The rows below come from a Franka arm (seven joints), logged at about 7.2 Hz.
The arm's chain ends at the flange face. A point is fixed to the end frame.
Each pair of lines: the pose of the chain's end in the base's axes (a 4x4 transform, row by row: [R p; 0 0 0 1], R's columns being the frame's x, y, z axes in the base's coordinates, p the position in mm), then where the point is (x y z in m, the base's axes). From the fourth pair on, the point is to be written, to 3 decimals.
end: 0.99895 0.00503 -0.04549 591.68; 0.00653 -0.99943 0.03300 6.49; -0.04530 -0.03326 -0.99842 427.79; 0 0 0 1
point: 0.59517 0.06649 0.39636
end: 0.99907 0.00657 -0.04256 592.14; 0.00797 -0.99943 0.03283 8.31; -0.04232 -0.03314 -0.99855 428.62; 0 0 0 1
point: 0.59564 0.06831 0.39720
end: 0.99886 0.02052 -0.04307 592.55; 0.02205 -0.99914 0.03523 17.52; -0.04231 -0.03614 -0.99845 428.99; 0 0 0 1
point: 0.59521 0.07766 0.39775
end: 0.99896 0.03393 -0.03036 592.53; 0.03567 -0.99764 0.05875 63.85; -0.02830 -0.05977 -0.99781 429.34; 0 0 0 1
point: 0.595 0.125 0.400
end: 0.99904 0.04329 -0.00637 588.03; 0.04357 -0.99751 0.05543 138.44; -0.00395 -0.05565 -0.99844 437.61; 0 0 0 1
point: 0.591 0.199 0.408
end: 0.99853 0.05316 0.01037 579.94; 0.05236 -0.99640 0.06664 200.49; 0.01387 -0.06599 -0.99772 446.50; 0 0 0 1
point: 0.582 0.262 0.417
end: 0.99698 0.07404 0.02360 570.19; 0.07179 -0.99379 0.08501 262.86; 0.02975 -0.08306 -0.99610 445.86; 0 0 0 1
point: 0.572 0.325 0.418
